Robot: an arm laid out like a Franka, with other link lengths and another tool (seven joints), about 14 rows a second.
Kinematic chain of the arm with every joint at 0, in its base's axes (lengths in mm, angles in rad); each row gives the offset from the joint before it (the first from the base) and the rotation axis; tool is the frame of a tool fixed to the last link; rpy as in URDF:
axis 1: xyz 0 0 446.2 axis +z
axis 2: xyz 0 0 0 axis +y
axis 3: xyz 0 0 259.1 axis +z
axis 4: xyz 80 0 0 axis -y
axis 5: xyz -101.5 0 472.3 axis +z
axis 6: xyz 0 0 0 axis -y
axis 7: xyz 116.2 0 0 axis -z
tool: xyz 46 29 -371.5 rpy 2.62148 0 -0.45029
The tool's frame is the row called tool.
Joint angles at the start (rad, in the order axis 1, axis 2, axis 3, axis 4, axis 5, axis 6, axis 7):
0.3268, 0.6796, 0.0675, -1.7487, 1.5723, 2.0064, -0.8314
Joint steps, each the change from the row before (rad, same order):
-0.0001, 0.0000, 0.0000, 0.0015, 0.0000, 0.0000, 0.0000
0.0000, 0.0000, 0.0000, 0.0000, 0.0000, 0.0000, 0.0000
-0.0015, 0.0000, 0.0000, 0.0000, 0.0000, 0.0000, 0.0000
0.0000, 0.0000, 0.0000, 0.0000, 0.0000, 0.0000, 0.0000
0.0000, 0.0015, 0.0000, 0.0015, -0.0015, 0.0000, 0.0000
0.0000, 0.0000, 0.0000, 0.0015, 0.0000, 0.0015, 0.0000
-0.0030, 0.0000, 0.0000, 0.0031, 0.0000, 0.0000, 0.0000
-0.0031, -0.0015, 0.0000, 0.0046, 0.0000, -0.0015, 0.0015
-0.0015, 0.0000, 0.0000, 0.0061, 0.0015, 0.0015, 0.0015
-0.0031, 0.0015, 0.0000, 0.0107, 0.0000, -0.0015, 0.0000
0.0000, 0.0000, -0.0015, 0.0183, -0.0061, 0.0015, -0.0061
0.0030, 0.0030, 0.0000, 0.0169, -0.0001, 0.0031, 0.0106
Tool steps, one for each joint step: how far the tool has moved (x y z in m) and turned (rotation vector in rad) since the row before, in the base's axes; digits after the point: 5 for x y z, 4 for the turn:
0.00071, 0.00015, 0.00091, 0.0006, -0.0014, -0.0002
0.00000, 0.00000, 0.00000, 0.0000, 0.0000, 0.0000
0.00087, -0.00099, 0.00000, 0.0000, 0.0000, -0.0015
0.00000, 0.00000, 0.00000, 0.0000, 0.0000, 0.0000
-0.00010, 0.00004, -0.00059, -0.0008, -0.0004, 0.0011
0.00106, -0.00004, 0.00057, -0.0005, -0.0018, -0.0010
0.00309, -0.00155, 0.00188, 0.0011, -0.0029, -0.0031
0.00384, -0.00103, 0.00429, 0.0031, -0.0039, -0.0027
0.00427, -0.00041, 0.00361, 0.0020, -0.0042, -0.0043
0.00553, -0.00051, 0.00567, 0.0044, -0.0082, -0.0025
0.00731, 0.00108, 0.00979, 0.0012, -0.0252, 0.0032
0.00561, 0.00336, 0.00695, 0.0024, -0.0035, -0.0027

